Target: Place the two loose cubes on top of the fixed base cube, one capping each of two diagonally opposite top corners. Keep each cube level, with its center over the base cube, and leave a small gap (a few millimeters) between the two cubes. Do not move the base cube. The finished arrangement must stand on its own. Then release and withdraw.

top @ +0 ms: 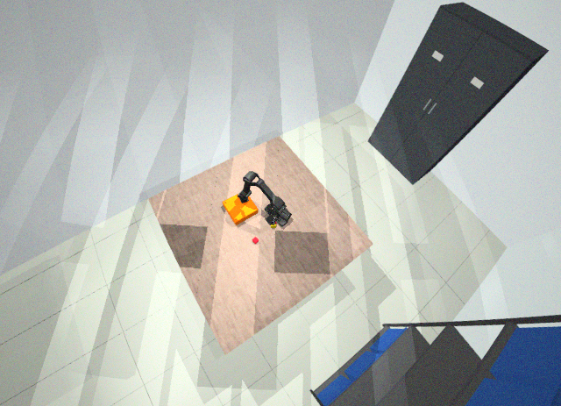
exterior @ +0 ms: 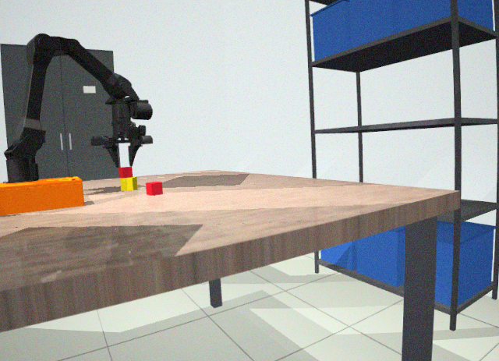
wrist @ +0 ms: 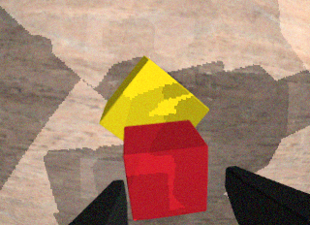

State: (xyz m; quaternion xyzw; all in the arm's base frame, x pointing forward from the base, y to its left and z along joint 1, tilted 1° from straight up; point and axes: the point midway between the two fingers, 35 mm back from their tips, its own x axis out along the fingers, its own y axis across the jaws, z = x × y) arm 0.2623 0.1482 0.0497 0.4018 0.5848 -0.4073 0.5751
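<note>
My gripper tip is 50 mm above the yellow base cube, 20 mm to the left of it and 10 mm short of it. From my gripper tip the other things lie so: red cube (190 mm to the right, 70 mm ahead, 60 mm below).
</note>
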